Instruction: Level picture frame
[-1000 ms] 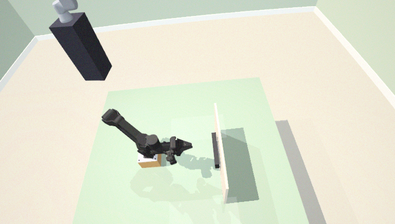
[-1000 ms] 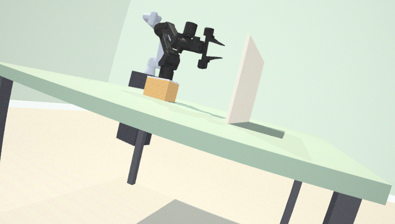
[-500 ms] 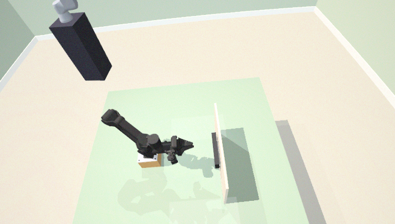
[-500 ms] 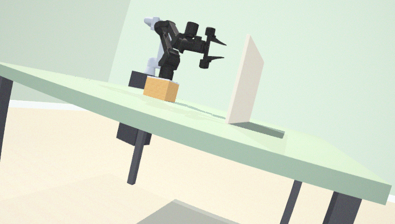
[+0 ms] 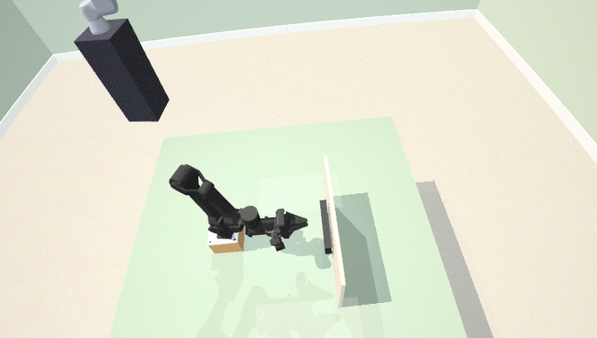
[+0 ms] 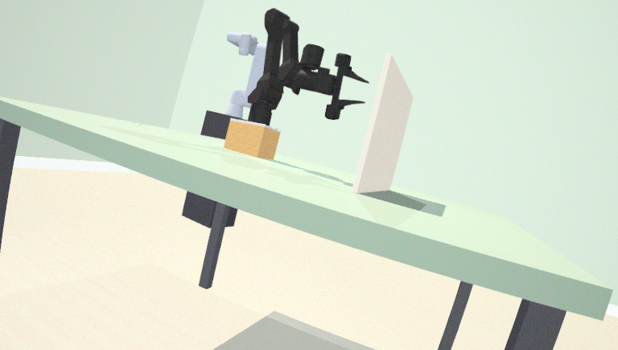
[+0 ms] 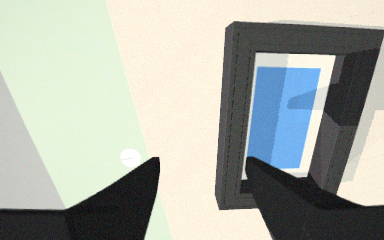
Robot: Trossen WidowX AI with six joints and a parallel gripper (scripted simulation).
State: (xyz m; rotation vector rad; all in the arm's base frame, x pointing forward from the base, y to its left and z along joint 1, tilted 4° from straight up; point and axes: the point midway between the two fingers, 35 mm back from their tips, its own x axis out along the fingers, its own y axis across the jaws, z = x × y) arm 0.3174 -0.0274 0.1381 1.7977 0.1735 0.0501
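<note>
My gripper tip is 90 mm above the picture frame, 70 mm short of it and 20 mm to the right of it. The rest, counted from my gripper tip: cream wall panel 100 mm below, 80 mm ahead, 20 mm to the left.
</note>
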